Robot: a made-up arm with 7 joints.
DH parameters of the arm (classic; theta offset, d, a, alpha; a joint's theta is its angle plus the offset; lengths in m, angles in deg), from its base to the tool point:
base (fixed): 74.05 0 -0.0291 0
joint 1: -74.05 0.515 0.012 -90
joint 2: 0 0.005 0.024 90
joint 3: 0 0.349 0.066 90
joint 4: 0 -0.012 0.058 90
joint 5: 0 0.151 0.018 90
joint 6: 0 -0.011 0.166 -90
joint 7: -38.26 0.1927 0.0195 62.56
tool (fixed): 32.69 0.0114 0 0
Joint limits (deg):
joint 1: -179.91..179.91
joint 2: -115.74..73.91
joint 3: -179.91..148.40
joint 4: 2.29..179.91
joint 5: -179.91..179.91
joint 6: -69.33..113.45
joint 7: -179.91..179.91
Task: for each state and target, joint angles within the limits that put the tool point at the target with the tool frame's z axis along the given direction. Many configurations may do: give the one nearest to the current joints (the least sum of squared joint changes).
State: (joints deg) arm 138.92 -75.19 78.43 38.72 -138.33 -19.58 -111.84
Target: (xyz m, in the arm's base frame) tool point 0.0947 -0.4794 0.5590 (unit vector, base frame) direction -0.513 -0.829 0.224
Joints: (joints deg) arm 139.63 -45.37 87.79 56.86 -89.57 -44.96 -109.00
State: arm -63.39 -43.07 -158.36 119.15 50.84 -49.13 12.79
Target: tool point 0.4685 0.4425 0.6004 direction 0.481 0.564 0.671
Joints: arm -121.98 -62.85 -156.53 124.75 64.36 -26.28 53.04
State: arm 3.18 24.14 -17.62 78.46 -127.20 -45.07 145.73
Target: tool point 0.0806 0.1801 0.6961 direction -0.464 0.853 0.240
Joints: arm 7.55 10.06 -8.69 40.96 -143.99 -65.93 163.80
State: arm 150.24 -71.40 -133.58 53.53 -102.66 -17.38 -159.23
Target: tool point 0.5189 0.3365 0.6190 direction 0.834 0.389 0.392
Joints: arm 174.55 -72.25 -129.06 97.80 -81.24 -7.66 -172.97
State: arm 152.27 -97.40 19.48 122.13 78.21 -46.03 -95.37
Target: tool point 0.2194 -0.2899 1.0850 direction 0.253 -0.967 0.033
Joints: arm 140.14 -62.28 51.08 142.13 105.34 -19.00 -45.87
